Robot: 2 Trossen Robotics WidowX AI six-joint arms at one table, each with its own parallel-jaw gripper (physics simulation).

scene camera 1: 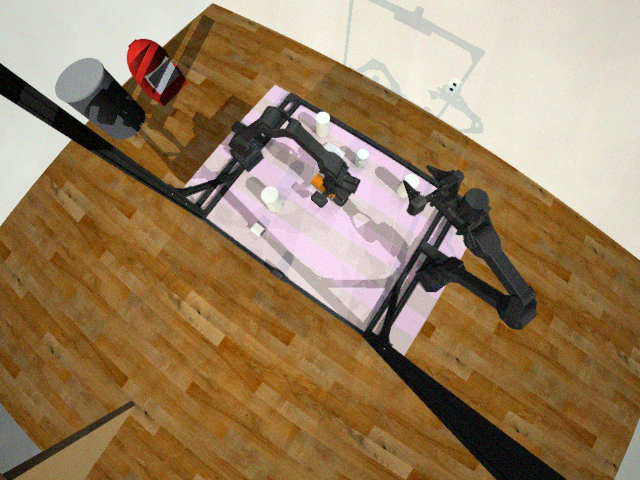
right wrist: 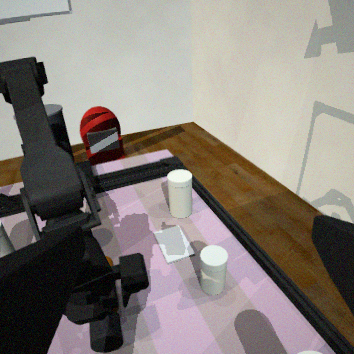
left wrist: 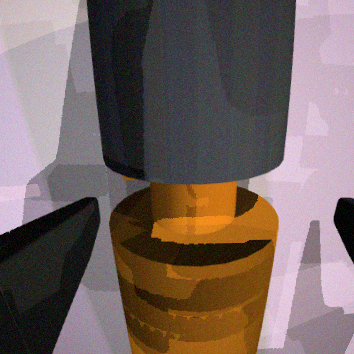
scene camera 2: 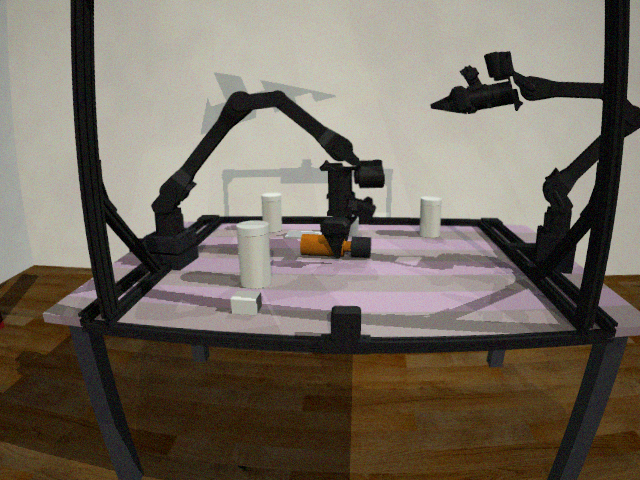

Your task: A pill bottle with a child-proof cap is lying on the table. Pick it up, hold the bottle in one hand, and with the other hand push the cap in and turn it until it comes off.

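Note:
An orange pill bottle (scene camera 1: 318, 181) (scene camera 2: 313, 244) (left wrist: 193, 277) lies on its side on the pink table (scene camera 2: 413, 295). Its dark grey cap (scene camera 2: 361, 247) (left wrist: 197, 88) (right wrist: 105, 333) is on the neck. My left gripper (scene camera 1: 328, 188) (scene camera 2: 334, 243) (left wrist: 219, 209) is open and lowered over the bottle, with one finger on each side of the orange body, just behind the neck. My right gripper (scene camera 1: 423, 188) (scene camera 2: 434, 106) is open and empty, high above the table's right side.
Three white cylinders (scene camera 2: 253, 254) (scene camera 2: 271, 211) (scene camera 2: 430, 216) stand on the table, and a fourth shows in the right wrist view (right wrist: 213, 268). A small white cube (scene camera 2: 246, 302) lies near the front left, a flat white card (right wrist: 173, 244) near the back. A black frame (scene camera 2: 346, 324) rims the table.

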